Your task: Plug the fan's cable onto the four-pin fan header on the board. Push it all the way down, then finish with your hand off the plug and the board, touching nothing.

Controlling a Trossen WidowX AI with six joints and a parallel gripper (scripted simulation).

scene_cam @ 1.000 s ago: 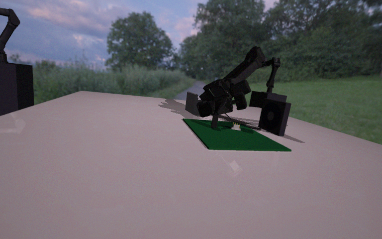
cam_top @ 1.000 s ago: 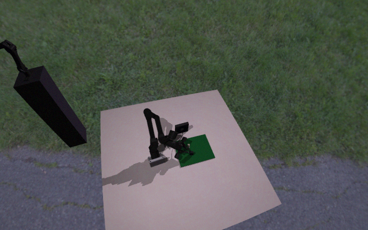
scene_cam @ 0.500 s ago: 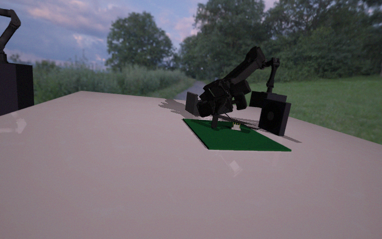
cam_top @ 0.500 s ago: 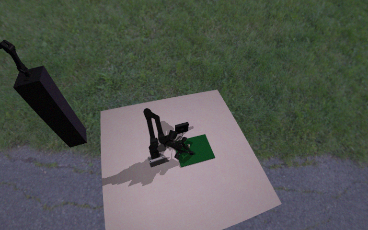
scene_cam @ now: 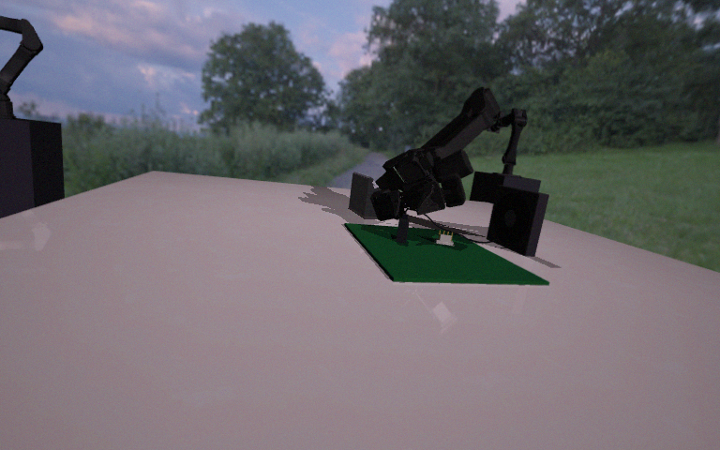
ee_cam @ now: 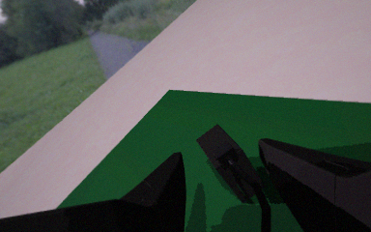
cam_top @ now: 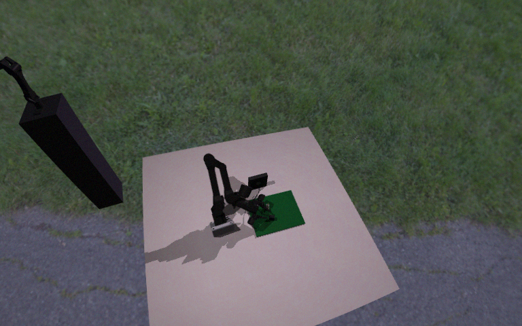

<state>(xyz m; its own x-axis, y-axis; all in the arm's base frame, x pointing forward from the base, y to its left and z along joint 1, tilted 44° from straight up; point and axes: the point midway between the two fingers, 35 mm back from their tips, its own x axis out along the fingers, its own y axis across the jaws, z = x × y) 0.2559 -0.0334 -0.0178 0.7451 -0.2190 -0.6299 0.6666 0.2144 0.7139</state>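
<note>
My gripper tip is 3 cm above the black fan plug, 1 cm to the left of it and 1 cm short of it. Round my gripper tip: black fan (23 cm to the left, 2 cm ahead, 1 cm above); green board (6 cm below, 5 cm ahead, 3 cm to the left); pale fan header (8 cm to the left, 5 cm below, 2 cm ahead).
</note>
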